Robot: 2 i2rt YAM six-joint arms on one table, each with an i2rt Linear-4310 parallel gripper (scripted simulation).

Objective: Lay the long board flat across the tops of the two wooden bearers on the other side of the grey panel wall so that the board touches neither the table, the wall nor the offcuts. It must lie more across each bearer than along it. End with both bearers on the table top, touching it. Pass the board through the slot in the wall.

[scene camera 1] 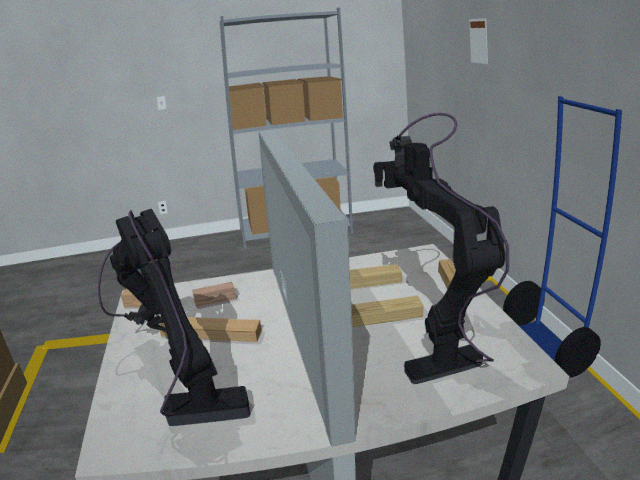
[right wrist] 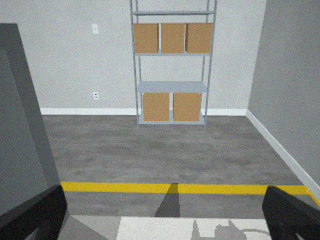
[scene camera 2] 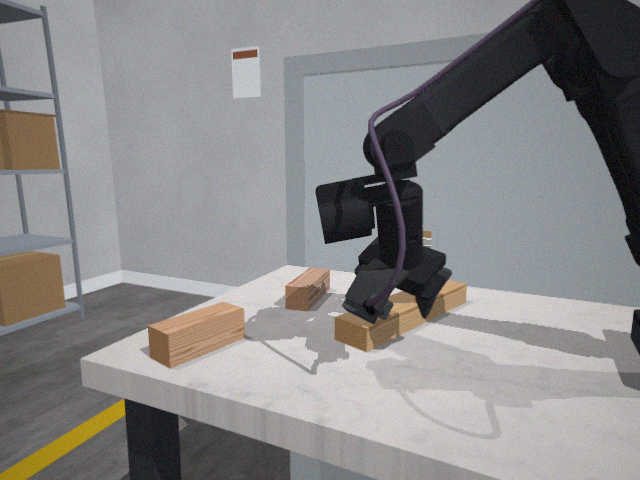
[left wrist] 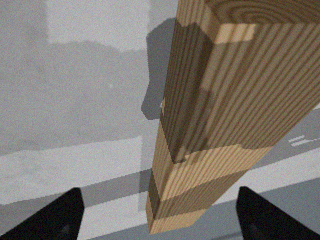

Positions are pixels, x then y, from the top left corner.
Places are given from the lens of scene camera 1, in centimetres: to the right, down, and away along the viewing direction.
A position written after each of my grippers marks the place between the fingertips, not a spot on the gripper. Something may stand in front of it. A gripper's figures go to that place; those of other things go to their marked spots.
my left gripper (scene camera 1: 176, 324): -41, 24, 134
my right gripper (scene camera 1: 389, 165): 20, -21, 136
long board (scene camera 1: 246, 330): -20, 25, 134
